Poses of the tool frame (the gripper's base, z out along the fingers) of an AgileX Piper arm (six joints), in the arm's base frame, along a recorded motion.
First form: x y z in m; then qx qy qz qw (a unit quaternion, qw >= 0).
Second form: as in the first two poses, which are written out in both.
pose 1, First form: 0.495 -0.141 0.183 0.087 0.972 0.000 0.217
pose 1, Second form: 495 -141 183 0.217 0.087 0.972 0.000
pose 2, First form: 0.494 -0.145 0.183 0.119 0.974 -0.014 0.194
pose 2, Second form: 494 -145 183 0.194 0.119 0.974 -0.014
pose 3, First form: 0.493 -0.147 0.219 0.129 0.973 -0.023 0.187
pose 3, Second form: 493 -147 219 0.187 0.129 0.973 -0.023
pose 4, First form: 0.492 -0.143 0.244 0.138 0.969 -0.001 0.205
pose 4, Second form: 492 -143 244 0.205 0.138 0.969 -0.001
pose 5, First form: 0.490 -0.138 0.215 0.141 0.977 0.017 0.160
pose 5, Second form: 490 -138 215 0.160 0.141 0.977 0.017
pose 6, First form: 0.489 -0.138 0.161 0.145 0.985 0.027 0.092
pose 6, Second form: 489 -138 161 0.092 0.145 0.985 0.027
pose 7, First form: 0.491 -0.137 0.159 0.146 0.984 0.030 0.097
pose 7, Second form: 491 -137 159 0.097 0.146 0.984 0.030
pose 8, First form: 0.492 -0.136 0.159 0.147 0.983 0.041 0.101
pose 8, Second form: 492 -136 159 0.101 0.147 0.983 0.041
